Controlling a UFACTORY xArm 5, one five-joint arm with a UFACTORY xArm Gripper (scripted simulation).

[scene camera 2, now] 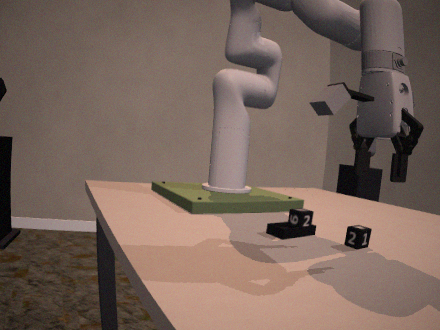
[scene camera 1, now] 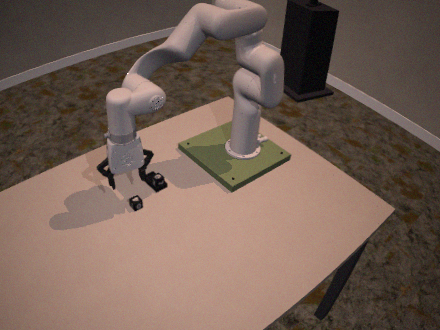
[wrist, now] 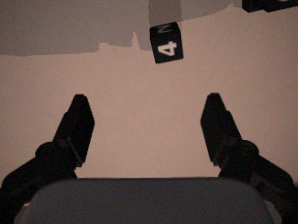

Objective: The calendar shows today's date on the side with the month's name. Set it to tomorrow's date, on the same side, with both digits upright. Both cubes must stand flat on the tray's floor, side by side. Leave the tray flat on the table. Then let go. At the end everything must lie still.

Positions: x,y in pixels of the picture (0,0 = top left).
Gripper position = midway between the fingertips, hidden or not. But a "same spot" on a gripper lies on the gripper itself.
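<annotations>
My gripper is there in scene camera 1 (127,182). Scene camera 2 shows my gripper as well, and so does the wrist view; for my gripper, (scene camera 2: 358,142) and (wrist: 239,159) are the same spot.
</annotations>
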